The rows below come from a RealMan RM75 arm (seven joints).
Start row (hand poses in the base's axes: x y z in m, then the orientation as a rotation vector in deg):
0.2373, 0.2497, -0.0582, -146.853, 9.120, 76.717
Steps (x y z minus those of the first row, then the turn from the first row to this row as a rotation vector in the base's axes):
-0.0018, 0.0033, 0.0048, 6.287, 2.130, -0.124
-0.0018, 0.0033, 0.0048, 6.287, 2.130, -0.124
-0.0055, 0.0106, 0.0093, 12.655, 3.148, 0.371
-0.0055, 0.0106, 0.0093, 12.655, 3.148, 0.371
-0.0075, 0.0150, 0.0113, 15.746, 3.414, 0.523
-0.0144, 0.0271, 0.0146, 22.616, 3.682, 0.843
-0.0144, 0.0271, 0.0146, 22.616, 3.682, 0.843
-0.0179, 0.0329, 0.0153, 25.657, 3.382, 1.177
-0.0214, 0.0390, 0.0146, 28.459, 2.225, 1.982
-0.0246, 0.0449, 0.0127, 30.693, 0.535, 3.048
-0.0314, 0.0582, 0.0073, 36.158, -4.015, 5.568
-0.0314, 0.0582, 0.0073, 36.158, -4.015, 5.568
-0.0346, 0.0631, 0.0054, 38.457, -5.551, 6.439
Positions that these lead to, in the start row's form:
0.2355, 0.2530, -0.0534, -140.269, 5.294, 77.700
0.2355, 0.2530, -0.0534, -140.269, 5.294, 77.700
0.2318, 0.2603, -0.0489, -134.506, 0.659, 77.258
0.2318, 0.2603, -0.0489, -134.506, 0.659, 77.258
0.2298, 0.2647, -0.0469, -131.796, -1.443, 76.678
0.2229, 0.2768, -0.0436, -125.916, -5.971, 74.903
0.2229, 0.2768, -0.0436, -125.916, -5.971, 74.903
0.2194, 0.2826, -0.0429, -123.603, -8.190, 73.657
0.2159, 0.2887, -0.0436, -122.115, -10.903, 71.636
0.2127, 0.2946, -0.0455, -121.446, -13.636, 69.263
0.2059, 0.3079, -0.0509, -119.722, -20.111, 62.946
0.2059, 0.3079, -0.0509, -119.722, -20.111, 62.946
0.2027, 0.3128, -0.0528, -118.638, -22.489, 60.671

